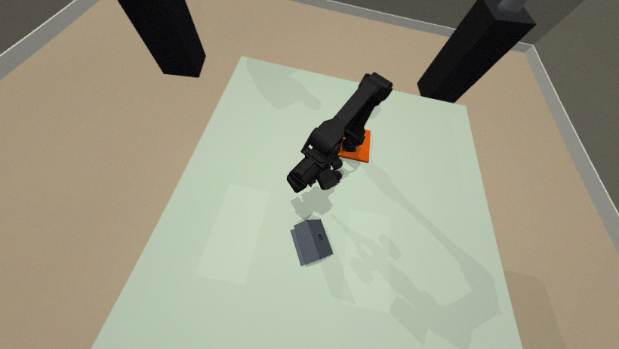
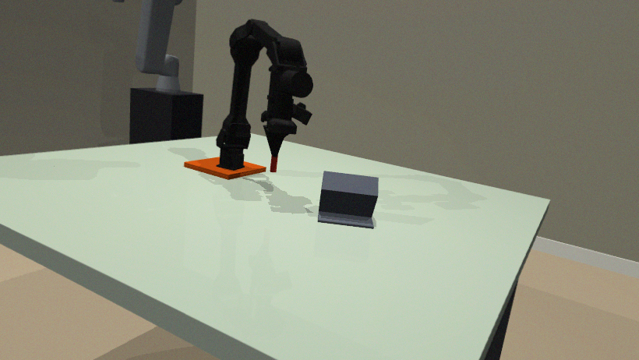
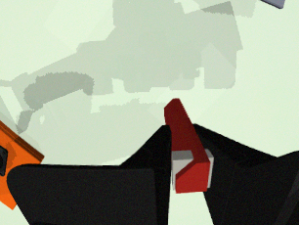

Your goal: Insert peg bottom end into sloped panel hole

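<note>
Right now my gripper tip is 20 cm short of the grey sloped panel, 2 cm to the right of it and 7 cm above it. From my gripper tip the other things lie so: red peg 2 cm above.
</note>
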